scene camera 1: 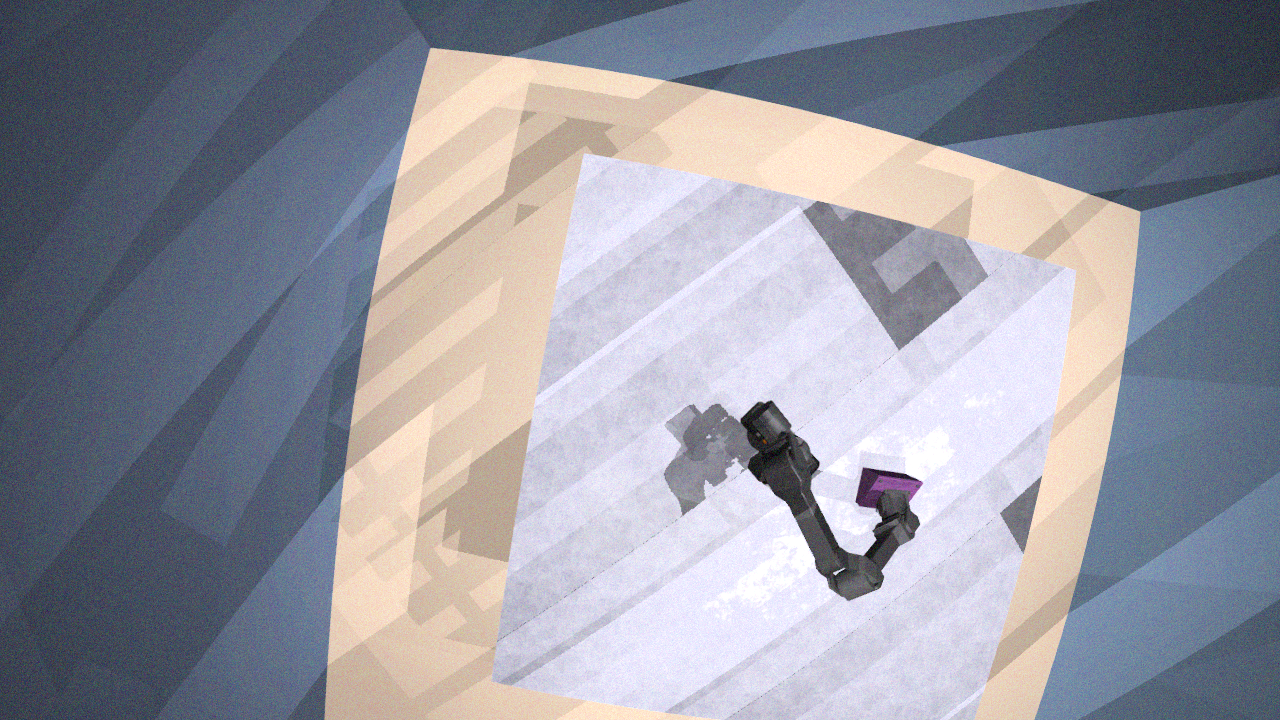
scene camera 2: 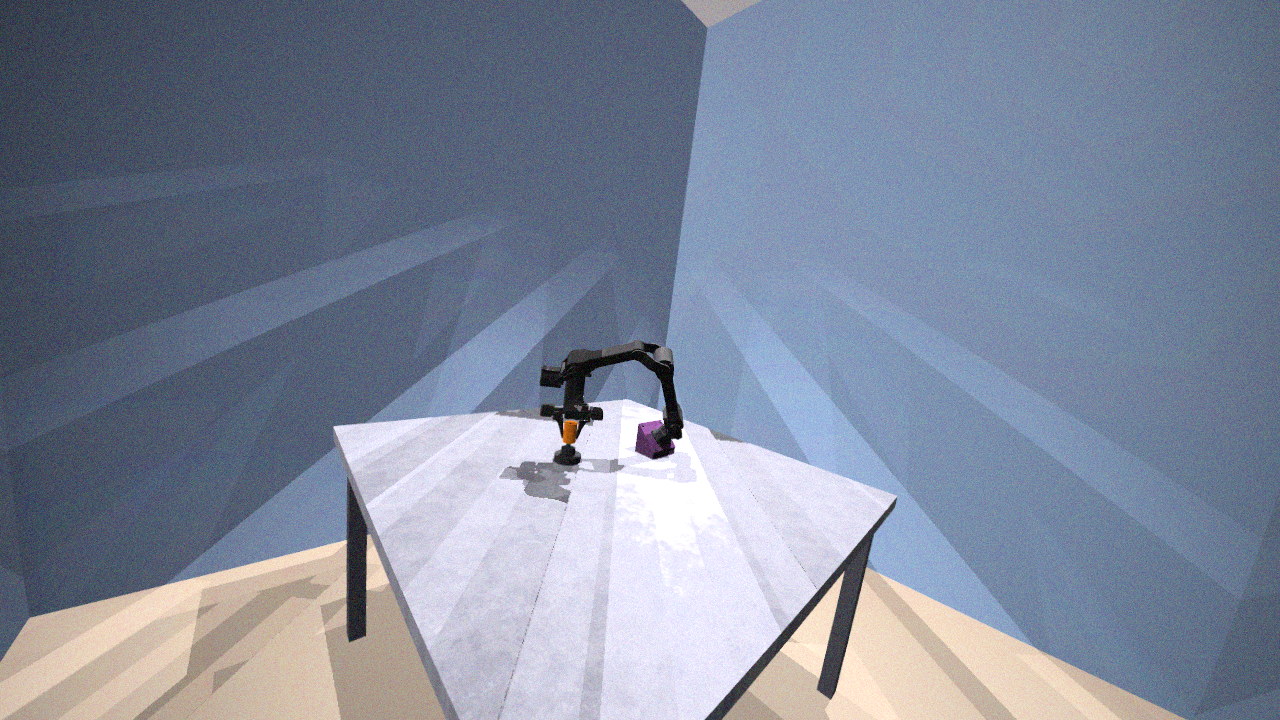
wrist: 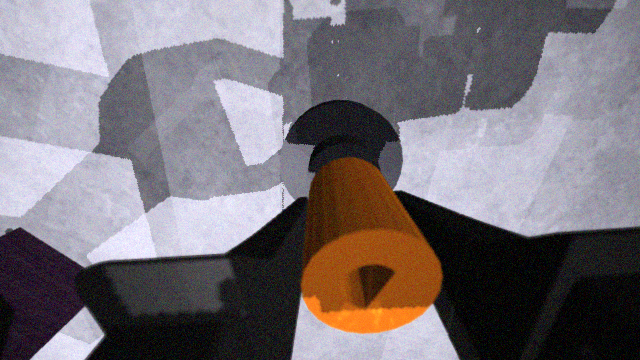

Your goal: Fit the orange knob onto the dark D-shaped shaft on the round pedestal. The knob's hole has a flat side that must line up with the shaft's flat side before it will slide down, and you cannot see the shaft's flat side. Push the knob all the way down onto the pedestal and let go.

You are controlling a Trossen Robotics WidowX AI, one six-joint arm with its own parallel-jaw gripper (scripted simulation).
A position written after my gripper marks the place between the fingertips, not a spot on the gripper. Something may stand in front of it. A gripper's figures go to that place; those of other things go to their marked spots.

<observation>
My gripper [wrist: 349, 202] is 11 cm from the lens. An orange knob [wrist: 367, 268]: 9 cm from the lens.
</observation>
